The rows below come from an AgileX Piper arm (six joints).
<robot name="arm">
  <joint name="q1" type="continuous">
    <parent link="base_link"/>
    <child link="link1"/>
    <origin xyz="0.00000 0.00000 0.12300" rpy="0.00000 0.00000 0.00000"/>
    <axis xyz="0 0 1"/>
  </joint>
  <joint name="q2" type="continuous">
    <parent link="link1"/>
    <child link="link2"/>
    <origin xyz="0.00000 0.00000 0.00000" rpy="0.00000 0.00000 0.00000"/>
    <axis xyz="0 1 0"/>
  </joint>
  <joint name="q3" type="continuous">
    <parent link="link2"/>
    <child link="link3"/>
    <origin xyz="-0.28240 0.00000 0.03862" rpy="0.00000 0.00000 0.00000"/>
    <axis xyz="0 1 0"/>
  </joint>
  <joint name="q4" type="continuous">
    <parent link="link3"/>
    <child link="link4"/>
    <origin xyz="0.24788 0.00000 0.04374" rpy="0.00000 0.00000 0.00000"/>
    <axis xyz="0.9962 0 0.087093"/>
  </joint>
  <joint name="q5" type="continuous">
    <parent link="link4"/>
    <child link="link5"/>
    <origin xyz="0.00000 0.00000 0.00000" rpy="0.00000 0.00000 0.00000"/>
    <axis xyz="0 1 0"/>
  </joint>
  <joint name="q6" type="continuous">
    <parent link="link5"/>
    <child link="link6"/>
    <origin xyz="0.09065 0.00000 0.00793" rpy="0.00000 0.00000 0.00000"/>
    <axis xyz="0.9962 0 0.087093"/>
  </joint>
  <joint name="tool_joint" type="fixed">
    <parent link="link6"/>
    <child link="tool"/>
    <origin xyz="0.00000 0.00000 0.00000" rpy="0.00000 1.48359 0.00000"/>
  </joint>
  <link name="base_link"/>
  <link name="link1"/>
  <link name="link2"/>
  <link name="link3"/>
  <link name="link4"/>
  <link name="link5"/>
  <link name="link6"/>
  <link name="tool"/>
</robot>
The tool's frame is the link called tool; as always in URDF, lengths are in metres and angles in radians. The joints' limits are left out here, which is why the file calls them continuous.
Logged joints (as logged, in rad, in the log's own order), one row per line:
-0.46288, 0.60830, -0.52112, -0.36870, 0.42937, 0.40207
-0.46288, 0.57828, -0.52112, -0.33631, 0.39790, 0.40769
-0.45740, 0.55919, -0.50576, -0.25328, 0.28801, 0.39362
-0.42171, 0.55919, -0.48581, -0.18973, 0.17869, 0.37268
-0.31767, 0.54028, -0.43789, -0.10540, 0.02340, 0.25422
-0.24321, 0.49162, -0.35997, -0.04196, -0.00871, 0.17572
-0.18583, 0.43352, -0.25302, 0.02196, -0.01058, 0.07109
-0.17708, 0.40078, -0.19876, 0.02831, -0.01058, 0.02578
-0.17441, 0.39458, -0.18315, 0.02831, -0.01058, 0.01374
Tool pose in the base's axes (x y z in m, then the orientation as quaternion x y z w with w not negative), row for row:
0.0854, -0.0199, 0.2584, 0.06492, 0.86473, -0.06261, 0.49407
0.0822, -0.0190, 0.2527, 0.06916, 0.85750, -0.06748, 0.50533
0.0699, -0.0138, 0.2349, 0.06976, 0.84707, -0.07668, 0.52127
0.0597, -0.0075, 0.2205, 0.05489, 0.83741, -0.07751, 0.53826
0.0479, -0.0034, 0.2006, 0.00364, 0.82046, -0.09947, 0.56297
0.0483, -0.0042, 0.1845, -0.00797, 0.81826, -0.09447, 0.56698
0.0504, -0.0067, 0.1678, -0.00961, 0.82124, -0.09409, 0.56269
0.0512, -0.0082, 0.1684, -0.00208, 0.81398, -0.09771, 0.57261
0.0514, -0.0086, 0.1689, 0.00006, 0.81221, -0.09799, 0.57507
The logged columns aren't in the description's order. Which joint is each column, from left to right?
Columns, left to right: q1, q5, q6, q3, q2, q4.
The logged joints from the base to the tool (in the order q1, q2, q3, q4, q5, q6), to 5 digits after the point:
-0.46288, 0.42937, -0.36870, 0.40207, 0.60830, -0.52112
-0.46288, 0.39790, -0.33631, 0.40769, 0.57828, -0.52112
-0.45740, 0.28801, -0.25328, 0.39362, 0.55919, -0.50576
-0.42171, 0.17869, -0.18973, 0.37268, 0.55919, -0.48581
-0.31767, 0.02340, -0.10540, 0.25422, 0.54028, -0.43789
-0.24321, -0.00871, -0.04196, 0.17572, 0.49162, -0.35997
-0.18583, -0.01058, 0.02196, 0.07109, 0.43352, -0.25302
-0.17708, -0.01058, 0.02831, 0.02578, 0.40078, -0.19876
-0.17441, -0.01058, 0.02831, 0.01374, 0.39458, -0.18315

